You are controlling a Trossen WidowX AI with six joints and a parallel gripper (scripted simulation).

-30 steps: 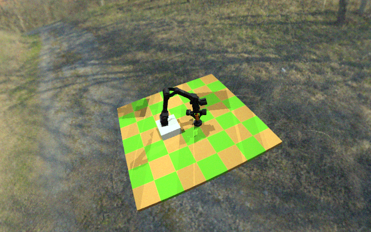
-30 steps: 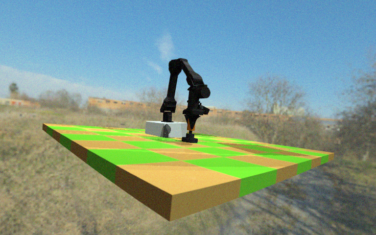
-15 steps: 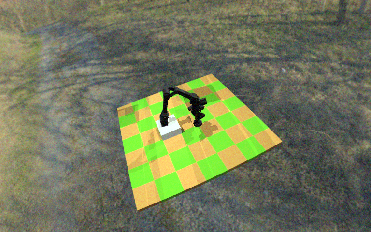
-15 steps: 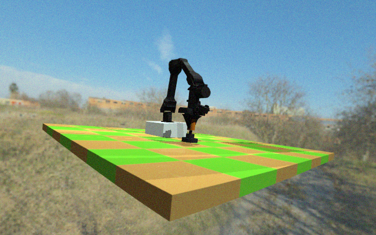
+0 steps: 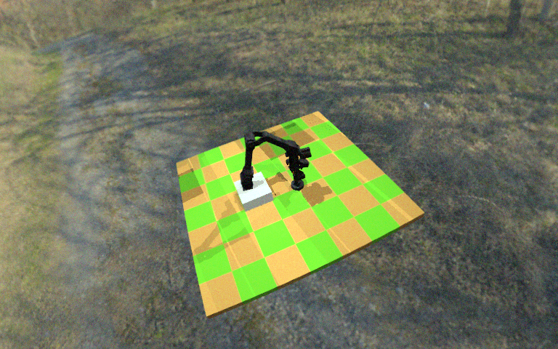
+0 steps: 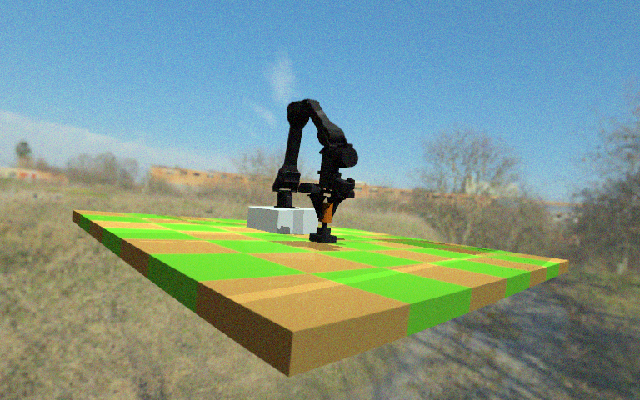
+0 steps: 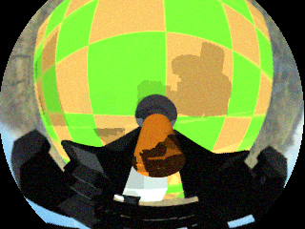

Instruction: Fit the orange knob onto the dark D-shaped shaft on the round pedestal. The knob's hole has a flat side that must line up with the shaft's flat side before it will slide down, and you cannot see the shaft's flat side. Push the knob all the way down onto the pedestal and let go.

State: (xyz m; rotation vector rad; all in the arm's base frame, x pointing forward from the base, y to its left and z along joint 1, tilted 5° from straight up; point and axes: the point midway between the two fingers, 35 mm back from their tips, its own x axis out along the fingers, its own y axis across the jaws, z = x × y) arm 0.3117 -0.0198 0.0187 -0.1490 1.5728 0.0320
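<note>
My gripper tip is 2 cm below the orange knob. From my gripper tip the other things lie so: round dark pedestal (4 cm below).
</note>
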